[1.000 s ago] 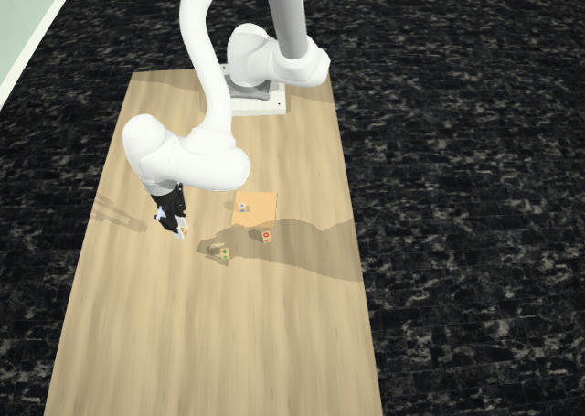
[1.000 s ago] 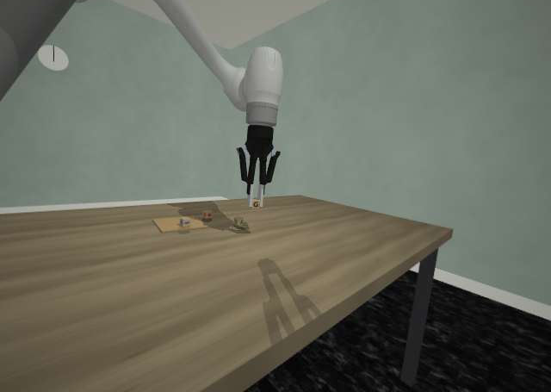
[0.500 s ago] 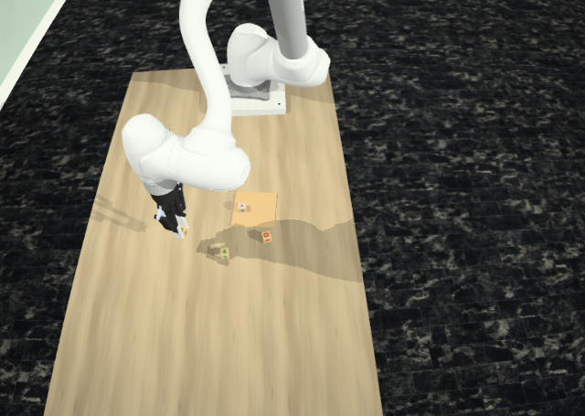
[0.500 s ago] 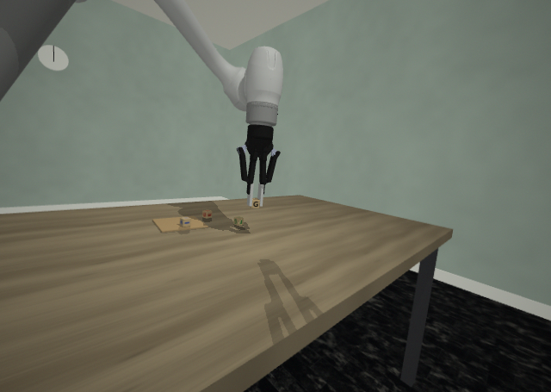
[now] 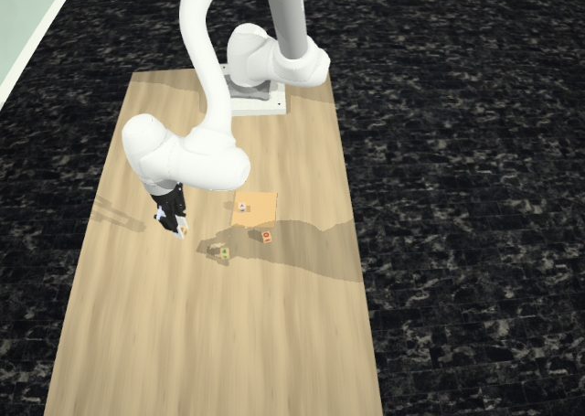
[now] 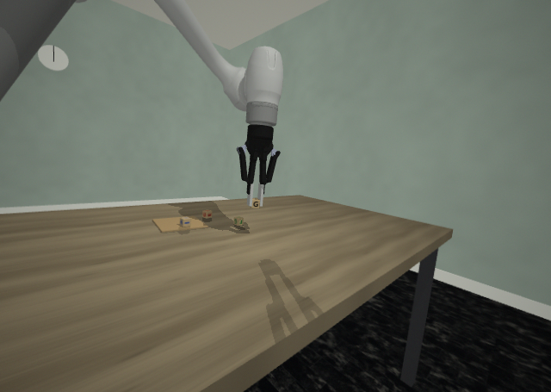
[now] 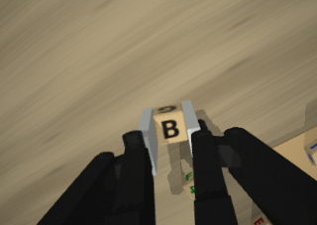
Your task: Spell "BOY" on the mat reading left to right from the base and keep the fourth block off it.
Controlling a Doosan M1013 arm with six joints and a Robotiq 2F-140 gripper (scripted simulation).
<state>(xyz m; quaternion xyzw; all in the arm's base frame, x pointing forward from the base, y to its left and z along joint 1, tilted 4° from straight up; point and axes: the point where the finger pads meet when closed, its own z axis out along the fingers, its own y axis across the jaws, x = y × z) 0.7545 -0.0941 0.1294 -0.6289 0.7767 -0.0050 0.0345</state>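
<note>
My gripper is now 170 mm past the tan square mat, 190 mm to the right of it and 130 mm above it.
</note>
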